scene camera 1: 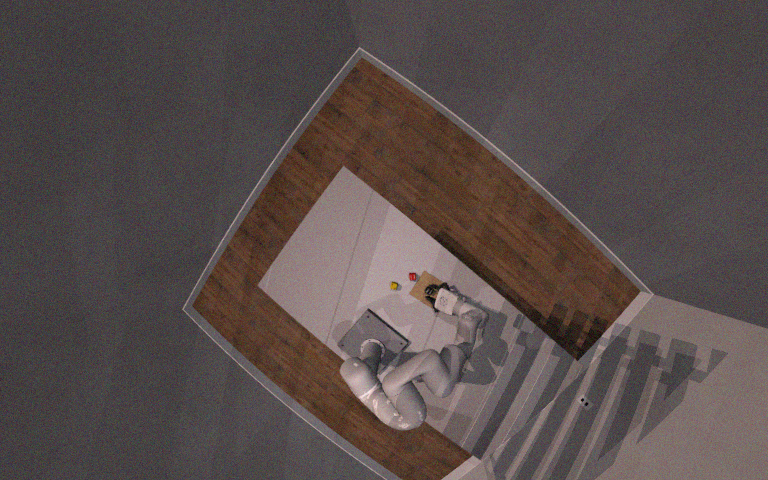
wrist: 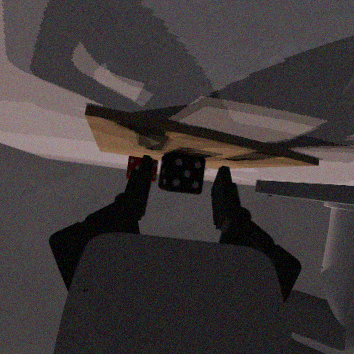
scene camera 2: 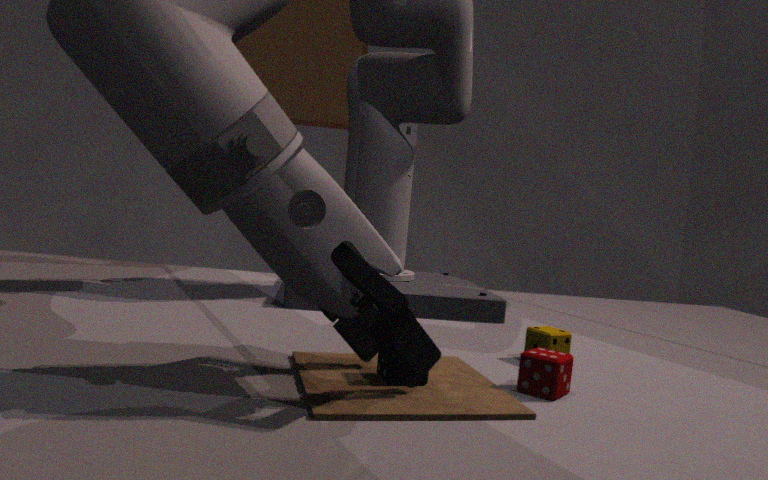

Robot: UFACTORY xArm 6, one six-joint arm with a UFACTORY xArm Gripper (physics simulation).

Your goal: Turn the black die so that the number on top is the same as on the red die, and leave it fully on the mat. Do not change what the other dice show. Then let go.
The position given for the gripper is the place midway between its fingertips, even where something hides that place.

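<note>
A tan mat [scene camera 2: 337, 386] is part of the scene, and it can be seen in the wrist view [wrist: 118, 132] too. There is also a black die [wrist: 179, 172]. The gripper [scene camera 2: 401, 358] appears here as well, visible likewise in the wrist view [wrist: 183, 172].
</note>
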